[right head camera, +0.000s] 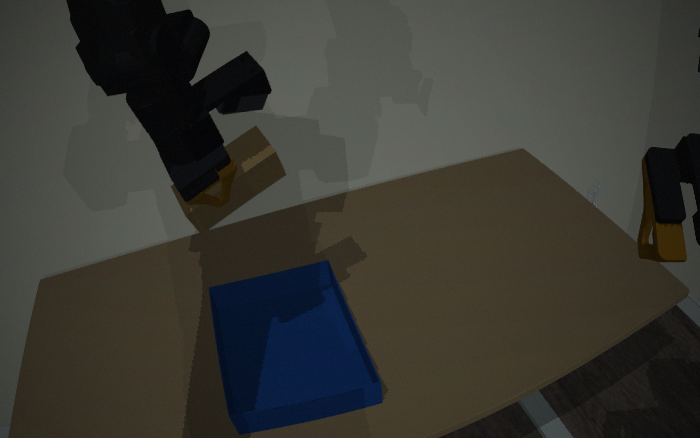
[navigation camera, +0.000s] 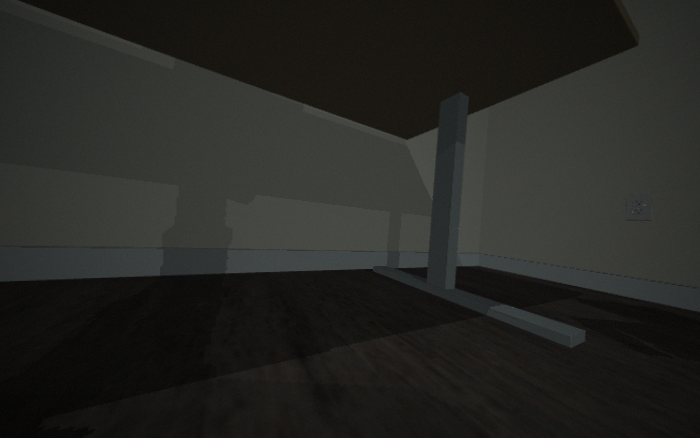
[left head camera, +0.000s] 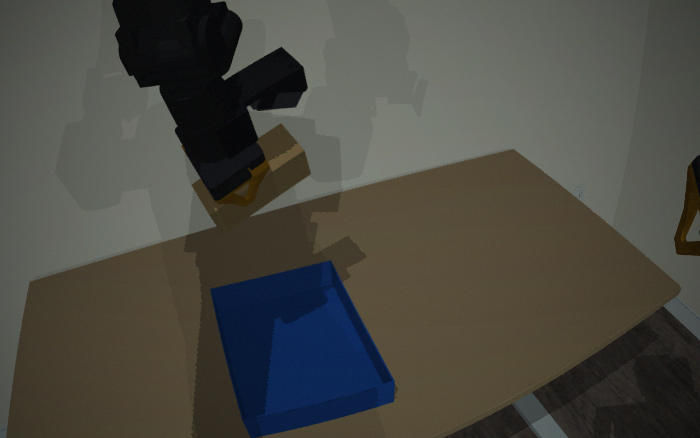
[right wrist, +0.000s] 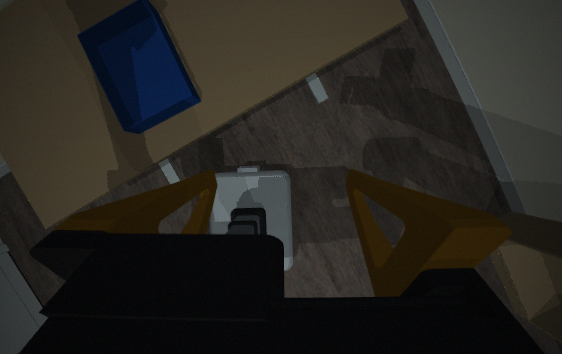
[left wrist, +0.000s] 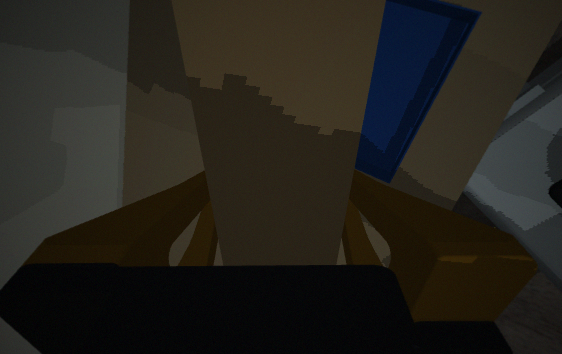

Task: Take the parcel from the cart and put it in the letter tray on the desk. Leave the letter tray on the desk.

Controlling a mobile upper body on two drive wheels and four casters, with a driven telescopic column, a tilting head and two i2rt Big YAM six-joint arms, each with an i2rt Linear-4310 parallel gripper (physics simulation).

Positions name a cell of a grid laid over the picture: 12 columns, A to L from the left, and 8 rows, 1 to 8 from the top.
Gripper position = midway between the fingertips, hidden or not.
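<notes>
Left head camera: my left gripper (left head camera: E4), a brown parcel (left head camera: E3), a blue letter tray (left head camera: F7). Right head camera: brown parcel (right head camera: E4), blue letter tray (right head camera: E7), my left gripper (right head camera: D4), a brown desk (right head camera: I6). Left wrist view: brown parcel (left wrist: F3), blue letter tray (left wrist: I2), my left gripper (left wrist: F4). Right wrist view: my right gripper (right wrist: G5). Brown parcel out of frame in the right wrist view. Brown parcel out of frame in the navigation camera view.
</notes>
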